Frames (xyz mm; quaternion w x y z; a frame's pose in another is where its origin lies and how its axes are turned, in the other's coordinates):
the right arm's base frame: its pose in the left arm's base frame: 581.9 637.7 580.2 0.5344 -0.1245 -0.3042 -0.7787
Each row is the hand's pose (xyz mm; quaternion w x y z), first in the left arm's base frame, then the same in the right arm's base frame.
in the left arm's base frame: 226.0 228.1 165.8 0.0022 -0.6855 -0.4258 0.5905
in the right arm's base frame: 236.4 -364.5 -526.7 0.2438 -0.1452 0.8342 -0.4728
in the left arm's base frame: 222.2 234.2 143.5 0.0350 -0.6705 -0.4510 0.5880
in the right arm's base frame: 221.7 -377.0 -540.0 0.2185 -0.1761 0.8257 -0.4893
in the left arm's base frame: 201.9 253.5 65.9 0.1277 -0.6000 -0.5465 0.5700
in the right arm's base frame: 174.9 -426.6 -586.4 0.1347 -0.2942 0.7914 -0.5186
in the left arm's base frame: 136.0 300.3 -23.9 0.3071 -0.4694 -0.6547 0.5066
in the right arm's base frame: 119.1 -528.5 -619.8 0.0272 0.4513 -0.6851 0.5712
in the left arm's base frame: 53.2 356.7 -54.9 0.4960 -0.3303 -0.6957 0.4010
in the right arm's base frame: 93.3 -628.0 -599.0 0.2056 0.5490 -0.5281 0.6144
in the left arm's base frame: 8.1 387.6 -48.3 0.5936 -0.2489 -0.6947 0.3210
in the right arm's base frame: 91.3 -674.2 -569.2 0.3096 0.5795 -0.4245 0.6230
